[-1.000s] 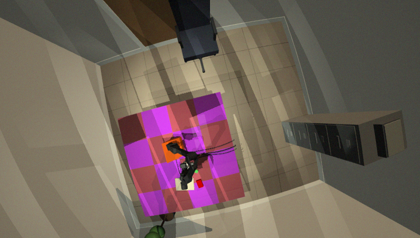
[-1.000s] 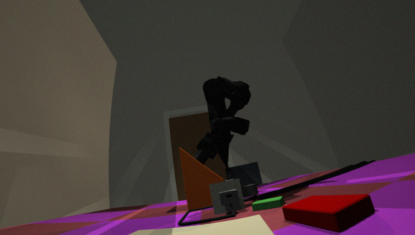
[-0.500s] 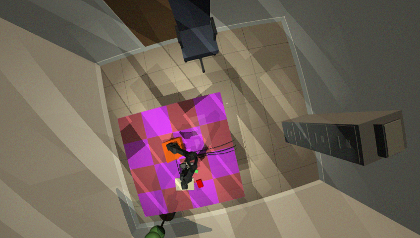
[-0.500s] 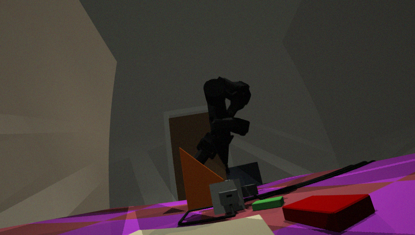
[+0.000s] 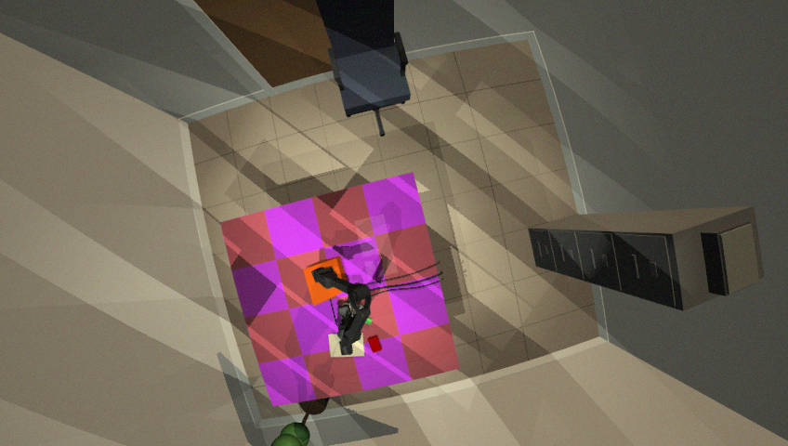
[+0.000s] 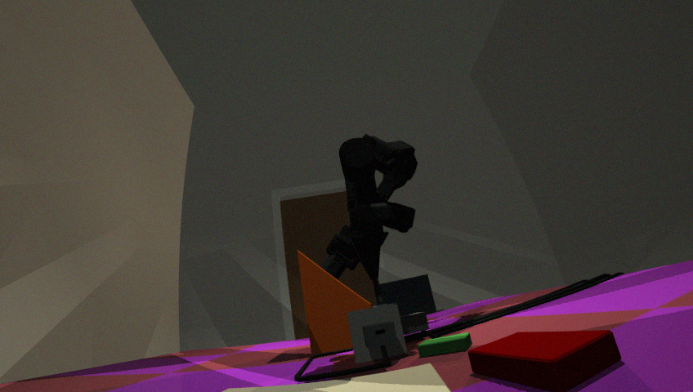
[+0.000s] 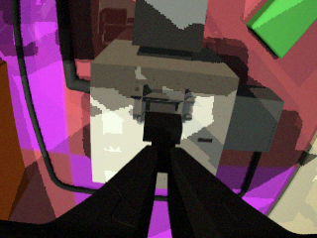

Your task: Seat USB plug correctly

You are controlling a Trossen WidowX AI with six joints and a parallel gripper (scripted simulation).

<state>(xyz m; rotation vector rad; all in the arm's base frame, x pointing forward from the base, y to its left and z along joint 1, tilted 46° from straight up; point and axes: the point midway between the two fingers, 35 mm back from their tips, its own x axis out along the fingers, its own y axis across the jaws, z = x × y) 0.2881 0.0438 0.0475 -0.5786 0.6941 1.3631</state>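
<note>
Right now the dark USB plug is 2 cm below my gripper tip. The rest, counted from my gripper tip: pale sheet 22 cm ahead, 13 cm to the right, 12 cm below; green block 10 cm ahead, 5 cm to the left, 11 cm below; USB socket 5 cm below.
</note>
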